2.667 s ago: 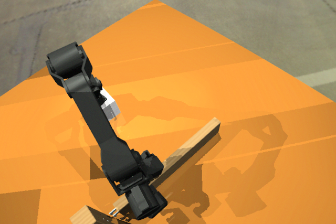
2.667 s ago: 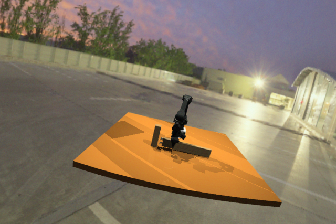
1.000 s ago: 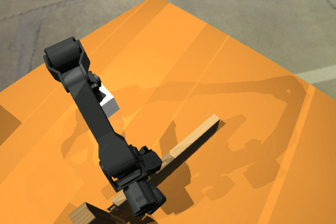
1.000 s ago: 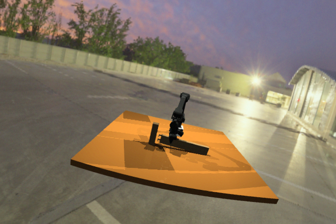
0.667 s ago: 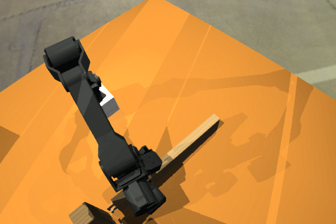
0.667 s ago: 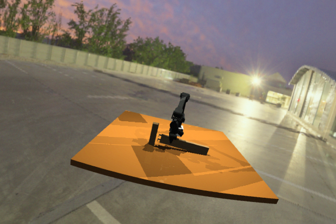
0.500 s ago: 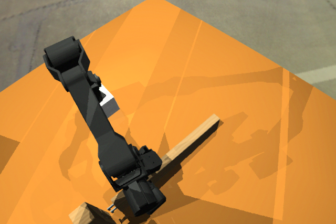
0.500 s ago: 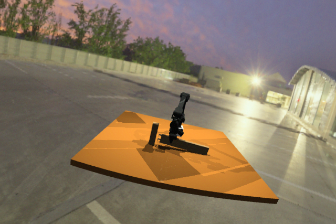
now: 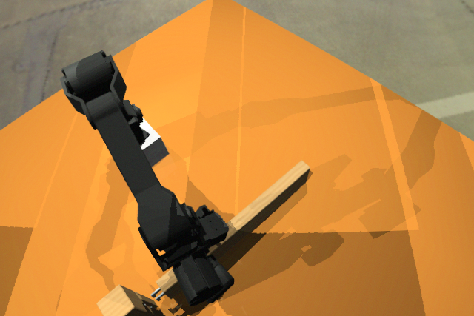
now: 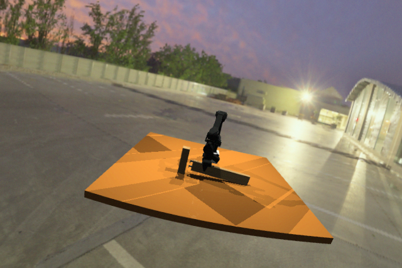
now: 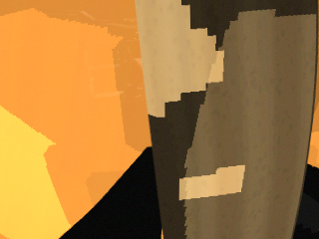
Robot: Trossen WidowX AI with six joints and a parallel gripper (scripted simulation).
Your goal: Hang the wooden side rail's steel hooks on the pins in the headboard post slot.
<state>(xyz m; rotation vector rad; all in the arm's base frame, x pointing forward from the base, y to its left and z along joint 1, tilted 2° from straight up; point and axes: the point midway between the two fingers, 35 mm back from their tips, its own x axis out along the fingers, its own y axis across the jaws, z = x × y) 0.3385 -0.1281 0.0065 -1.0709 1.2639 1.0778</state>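
Now: gripper tip 2 cm past the headboard post, 15 cm to the left of it and 4 cm below it.
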